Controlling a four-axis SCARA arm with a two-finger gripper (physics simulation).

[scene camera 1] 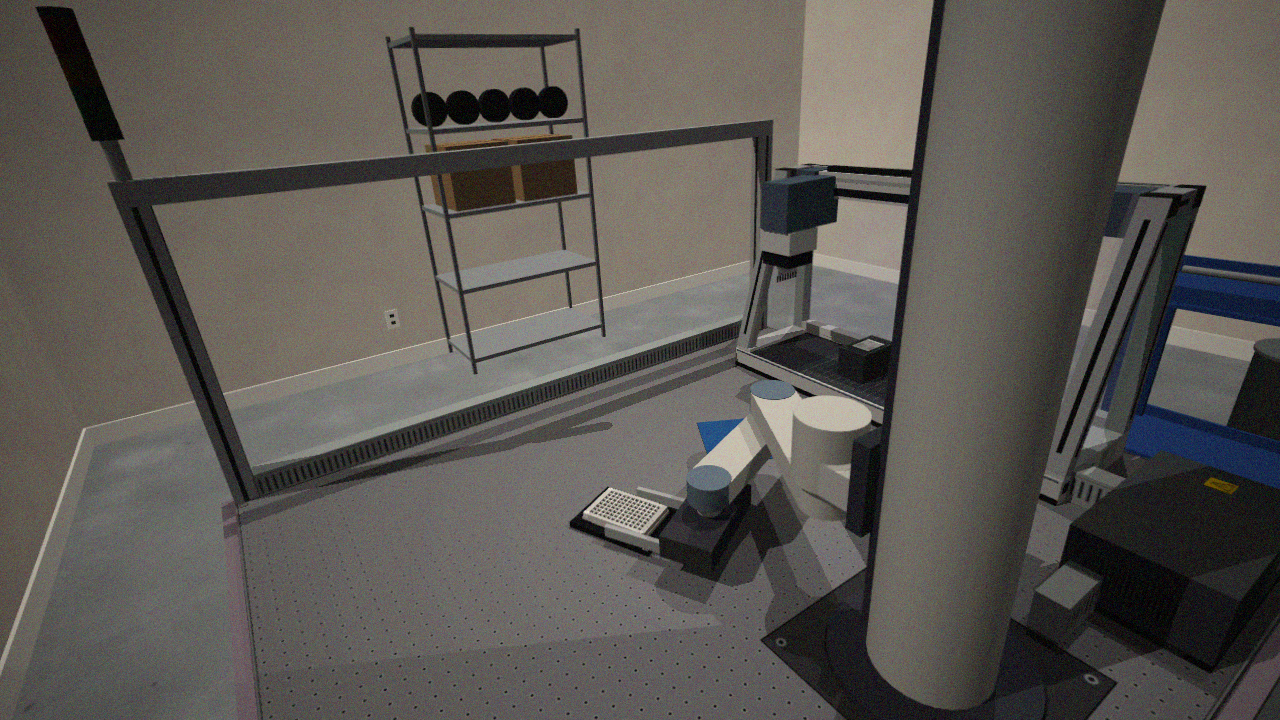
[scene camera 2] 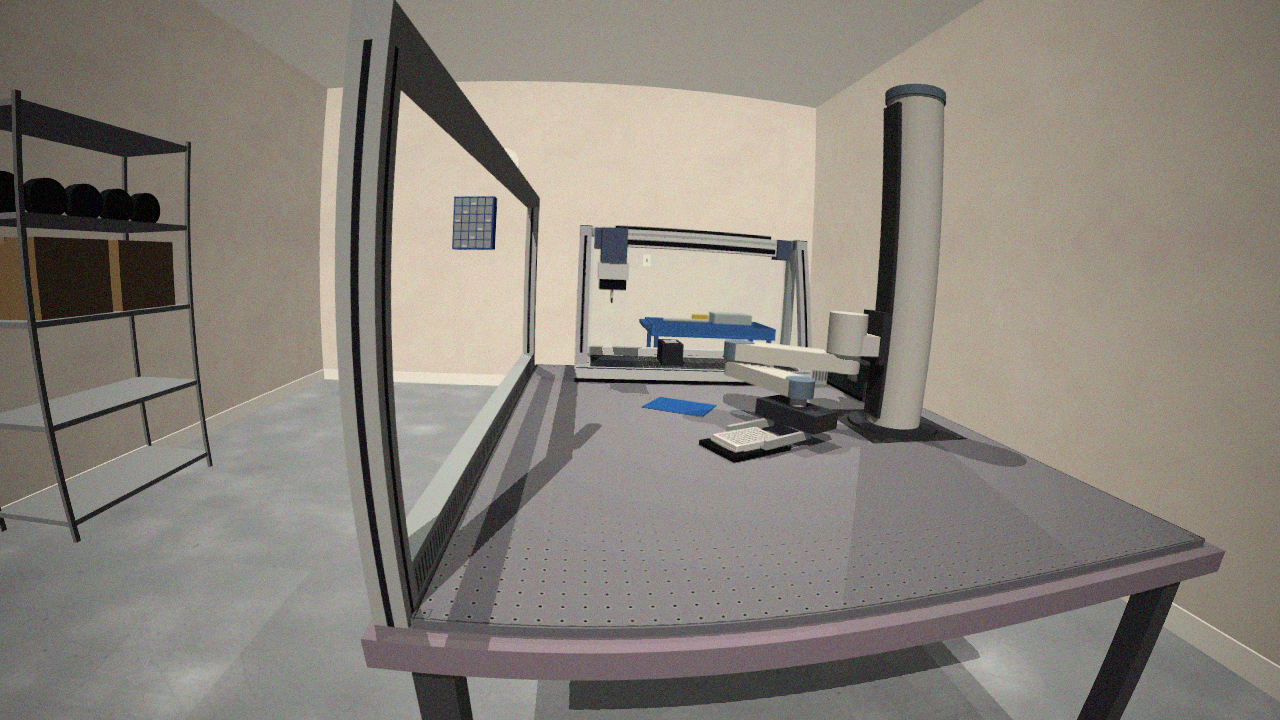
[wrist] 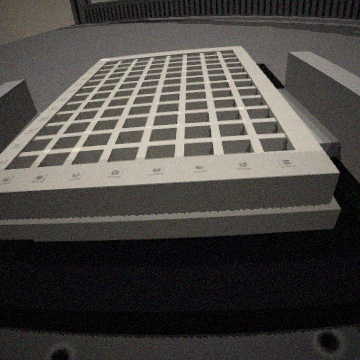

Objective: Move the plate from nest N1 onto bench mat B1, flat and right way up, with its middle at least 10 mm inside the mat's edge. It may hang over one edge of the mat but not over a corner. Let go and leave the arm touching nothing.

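Seen in the pictures: gripper, fingertip midpoint: (scene camera 1: 622,510) (scene camera 2: 745,437) (wrist: 156,86); arm's base, link origin: (scene camera 1: 926,666) (scene camera 2: 891,428).
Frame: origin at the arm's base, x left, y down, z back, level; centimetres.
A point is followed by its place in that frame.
Observation:
The white plate (scene camera 1: 624,512) @(x 16.0, y -3.7, z -47.0 cm) (scene camera 2: 750,438) @(x 16.9, y -3.8, z -46.9 cm) (wrist: 170,197) @(x 12.5, y -3.6, z -42.0 cm) lies flat and right way up in the black nest (scene camera 1: 577,521) @(x 23.1, y -2.4, z -51.6 cm) (scene camera 2: 733,455) @(x 23.2, y -2.5, z -52.3 cm) (wrist: 175,280) @(x 11.9, y -2.5, z -40.9 cm), its grid of wells facing up. My gripper (scene camera 1: 622,509) @(x 16.0, y -3.7, z -47.7 cm) (scene camera 2: 750,436) @(x 16.0, y -3.7, z -47.7 cm) (wrist: 156,86) @(x 16.0, y -3.7, z -47.7 cm) is low over the nest and shut on the plate, one finger along each long side. In the wrist view the finger pads come up against the plate's sides; the left contact is partly out of view. The blue bench mat (scene camera 1: 716,433) @(x -16.4, y -1.5, z -60.0 cm) (scene camera 2: 677,406) @(x -16.9, y -1.5, z -56.7 cm) lies on the table beyond the nest, partly hidden by the arm in scene camera 1.
The arm's column (scene camera 1: 993,358) @(x 6.3, y -46.9, z 4.2 cm) (scene camera 2: 917,268) @(x 7.0, y -42.9, z -2.6 cm) stands to the right. A gantry machine (scene camera 2: 585,304) @(x -50.7, y -25.3, z -82.2 cm) stands at the back beyond the mat. A framed guard (scene camera 1: 447,165) @(x 19.6, y -59.5, z -100.4 cm) (scene camera 2: 380,313) @(x 71.2, y -33.2, z -100.4 cm) runs along the left side. A dark box (scene camera 1: 1163,519) @(x -35.4, y -12.7, z 10.2 cm) sits right of the column.

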